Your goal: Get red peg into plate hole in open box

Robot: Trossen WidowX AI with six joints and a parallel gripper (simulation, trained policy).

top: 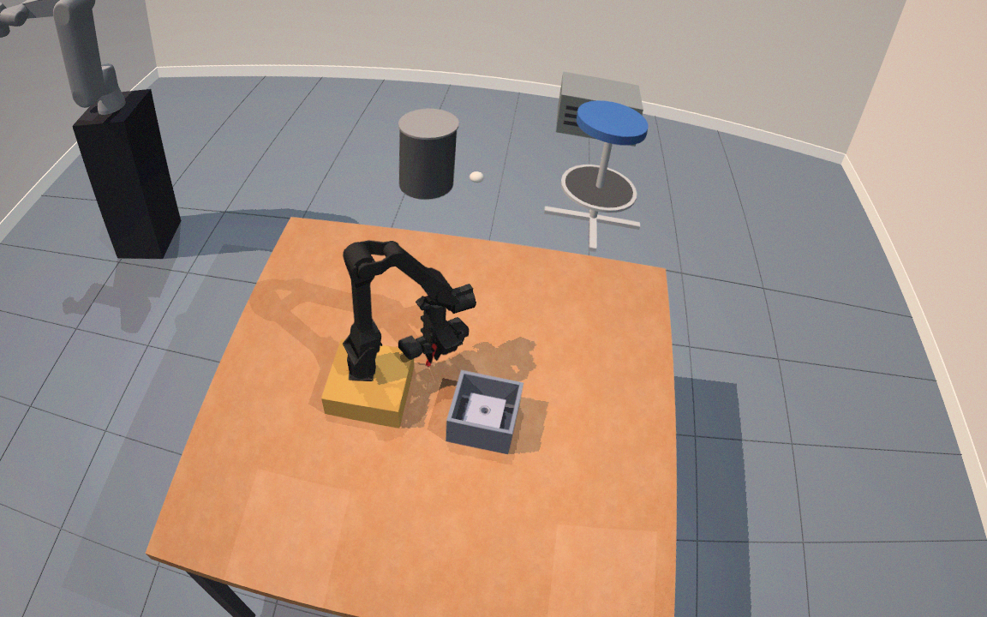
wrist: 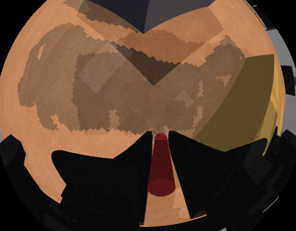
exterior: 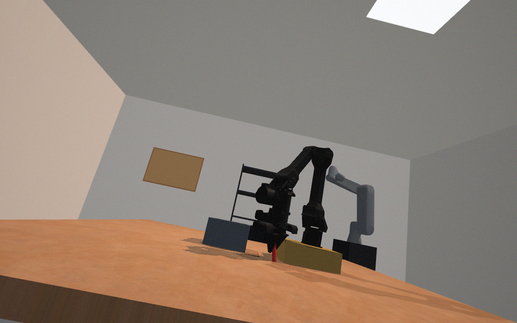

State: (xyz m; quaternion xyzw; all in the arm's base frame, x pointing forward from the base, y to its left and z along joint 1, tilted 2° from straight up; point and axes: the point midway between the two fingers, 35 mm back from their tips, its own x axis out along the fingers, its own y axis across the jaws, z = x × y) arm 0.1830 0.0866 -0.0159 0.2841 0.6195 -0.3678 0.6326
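Now: the plate 130 mm ahead of my gripper tip, 180 mm to the right of it and 20 mm above it. From my gripper tip the other things lie so: grey box 130 mm ahead, 180 mm to the right; red peg 10 mm to the left, 10 mm above.
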